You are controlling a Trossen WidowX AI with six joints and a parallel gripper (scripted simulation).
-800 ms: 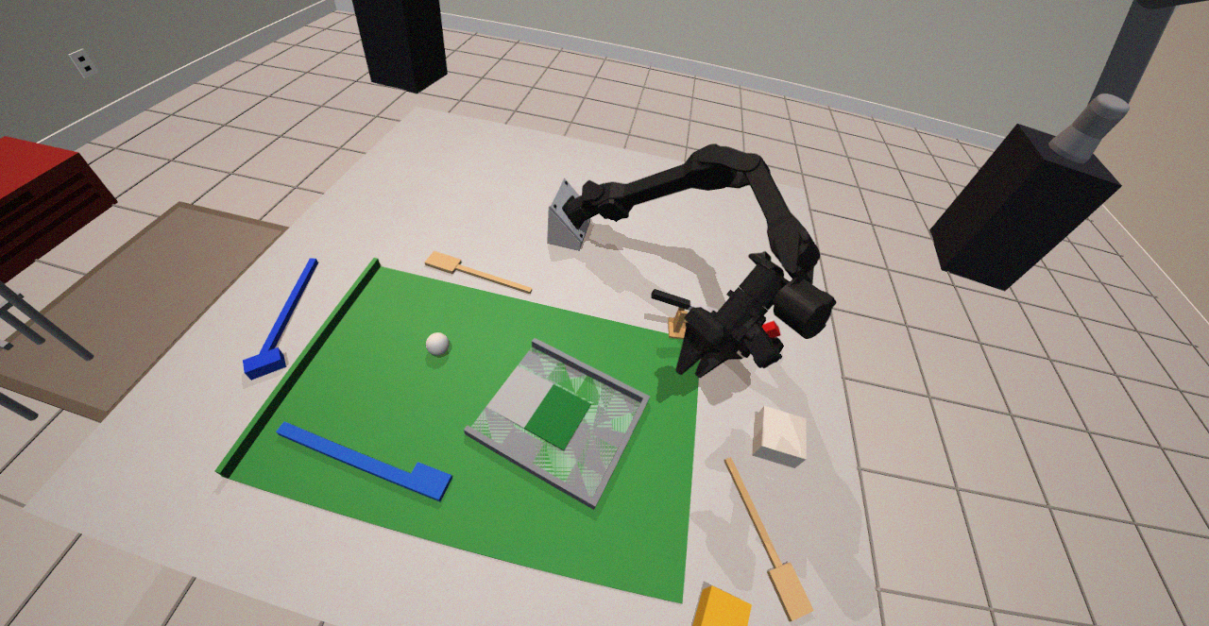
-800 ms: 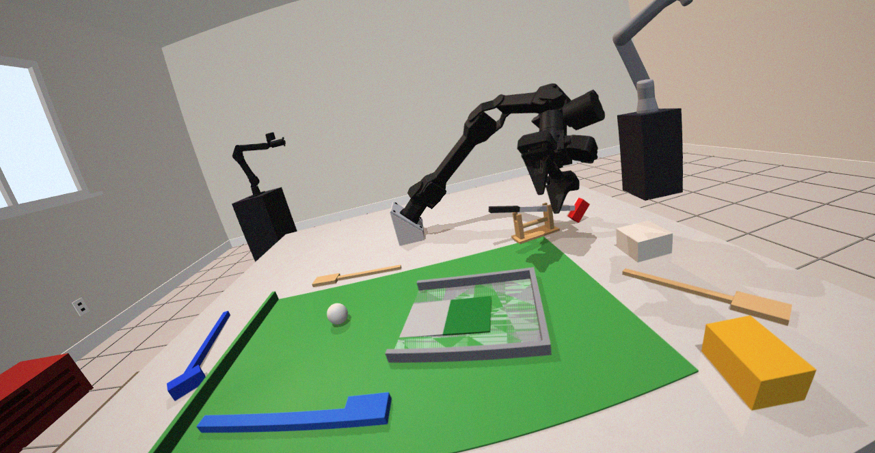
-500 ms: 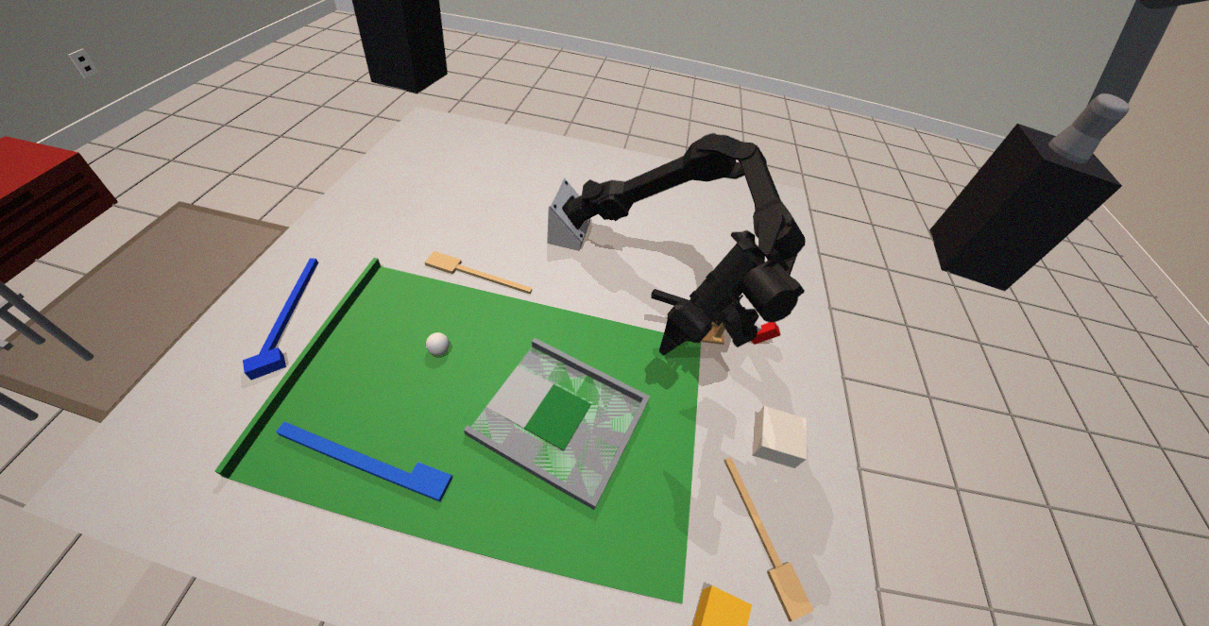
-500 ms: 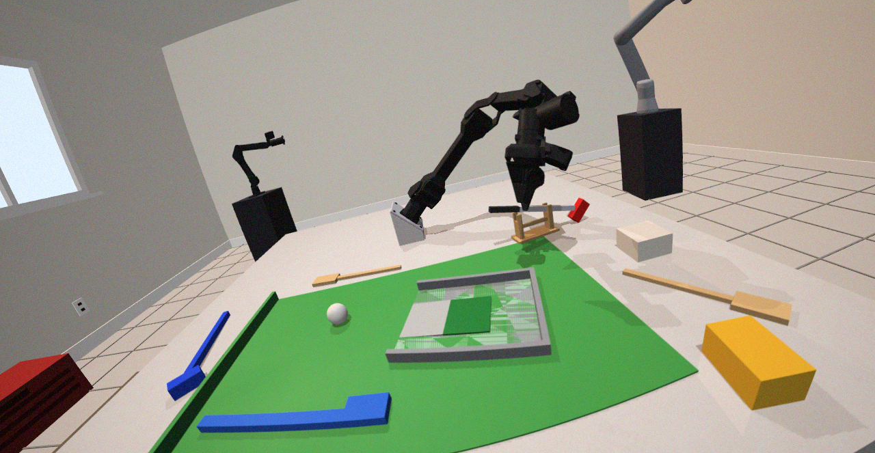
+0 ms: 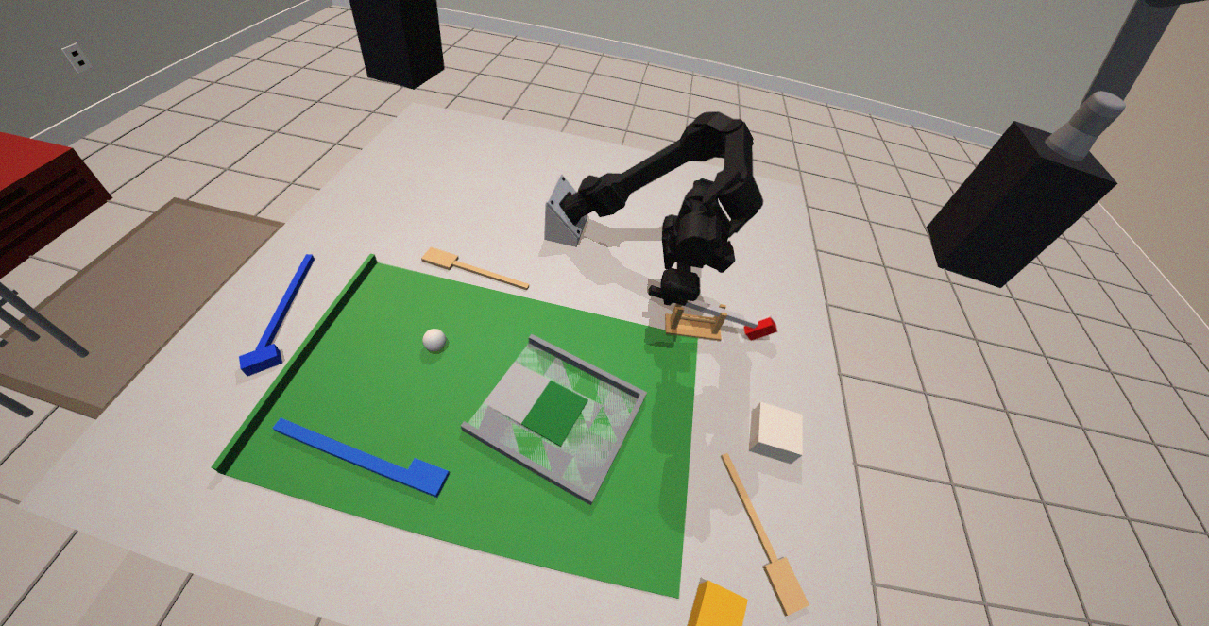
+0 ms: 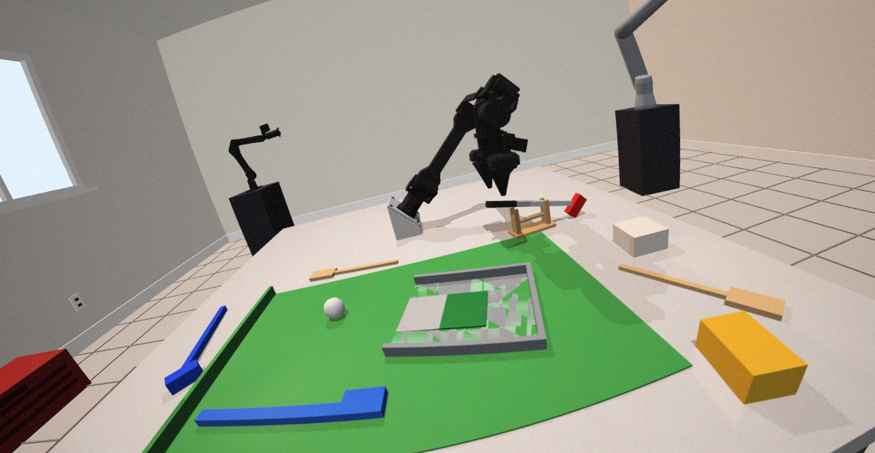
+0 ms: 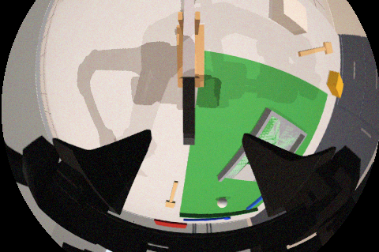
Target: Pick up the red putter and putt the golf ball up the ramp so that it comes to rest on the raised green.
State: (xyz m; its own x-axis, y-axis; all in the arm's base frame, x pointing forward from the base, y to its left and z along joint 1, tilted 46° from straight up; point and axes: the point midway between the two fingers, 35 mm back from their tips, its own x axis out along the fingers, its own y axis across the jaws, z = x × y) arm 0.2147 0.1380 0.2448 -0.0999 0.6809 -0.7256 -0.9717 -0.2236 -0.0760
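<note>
Now: gripper tip 3 cm past the wooden stand, 8 cm to the right of it and 10 cm above it. The rest, counted from my gripper tip: yellow block: 48 cm ahead, 21 cm to the left, 11 cm below; then white golf ball: 22 cm ahead, 38 cm to the right, 11 cm below; then cream block: 16 cm ahead, 27 cm to the left, 11 cm below.
</note>
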